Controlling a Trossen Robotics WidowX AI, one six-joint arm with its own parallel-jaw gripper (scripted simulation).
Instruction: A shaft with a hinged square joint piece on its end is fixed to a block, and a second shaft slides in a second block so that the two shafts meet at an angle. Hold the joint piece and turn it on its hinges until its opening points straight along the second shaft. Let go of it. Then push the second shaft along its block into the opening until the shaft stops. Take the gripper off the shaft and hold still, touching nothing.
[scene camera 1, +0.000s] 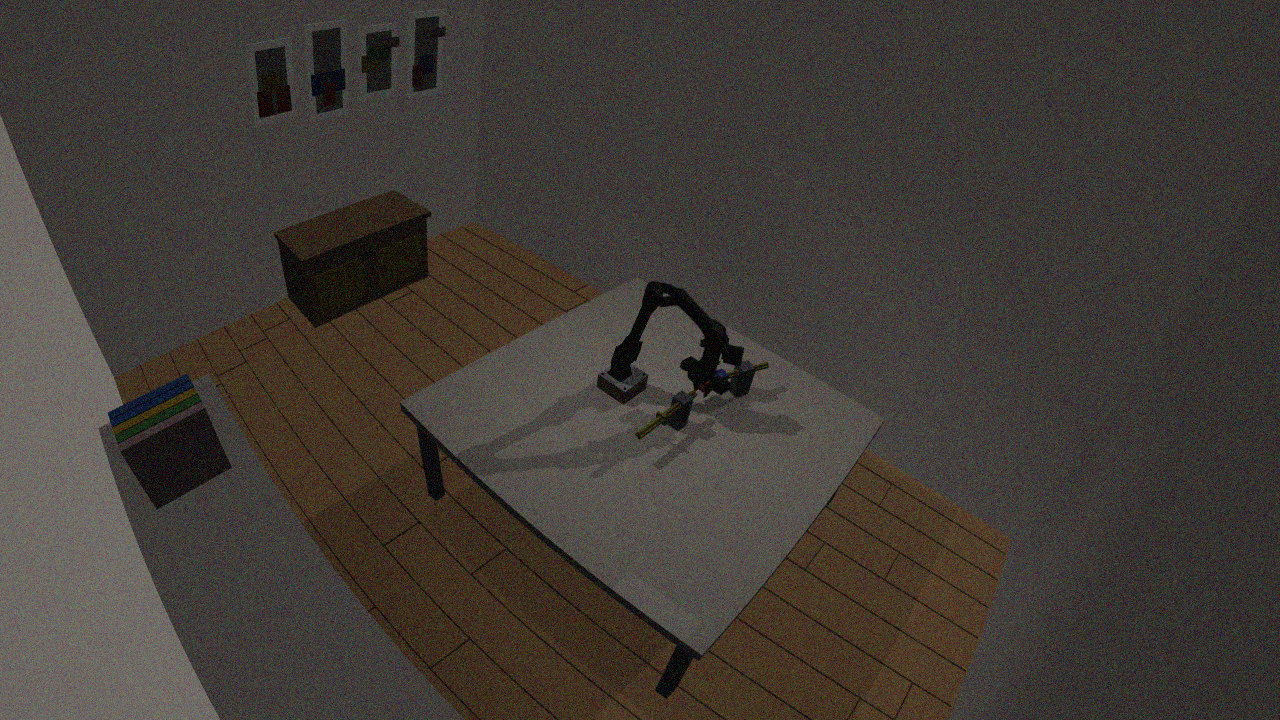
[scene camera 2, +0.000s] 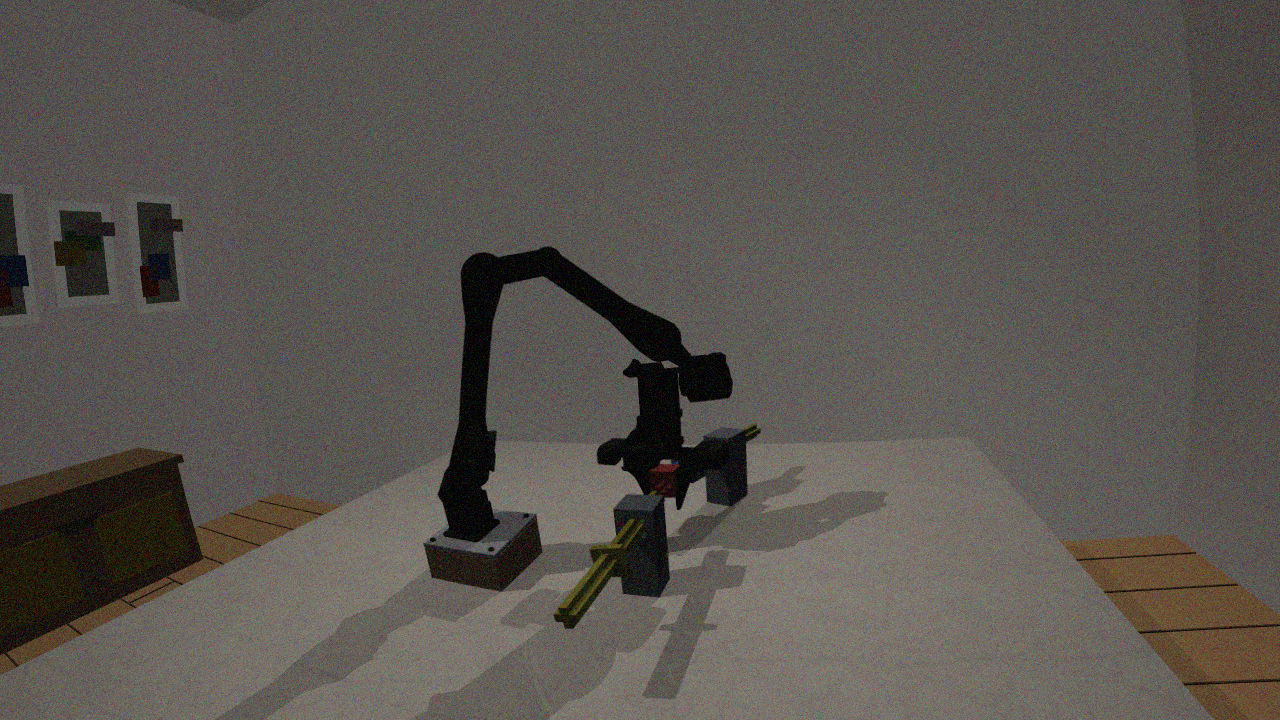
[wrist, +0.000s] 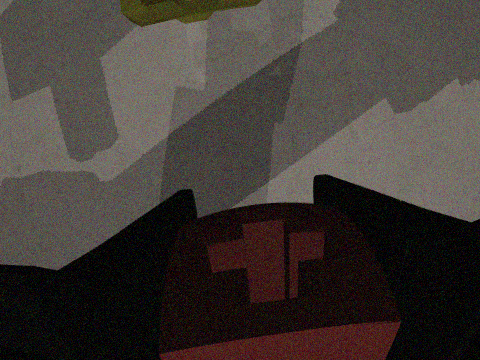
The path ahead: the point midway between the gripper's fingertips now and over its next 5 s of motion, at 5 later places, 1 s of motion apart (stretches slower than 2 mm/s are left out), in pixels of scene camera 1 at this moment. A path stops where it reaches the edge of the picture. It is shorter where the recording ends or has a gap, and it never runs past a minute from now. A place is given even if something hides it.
My gripper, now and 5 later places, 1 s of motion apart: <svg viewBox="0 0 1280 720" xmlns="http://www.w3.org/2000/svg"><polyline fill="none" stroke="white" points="700,394 701,391 708,376 710,357 702,370 695,379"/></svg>
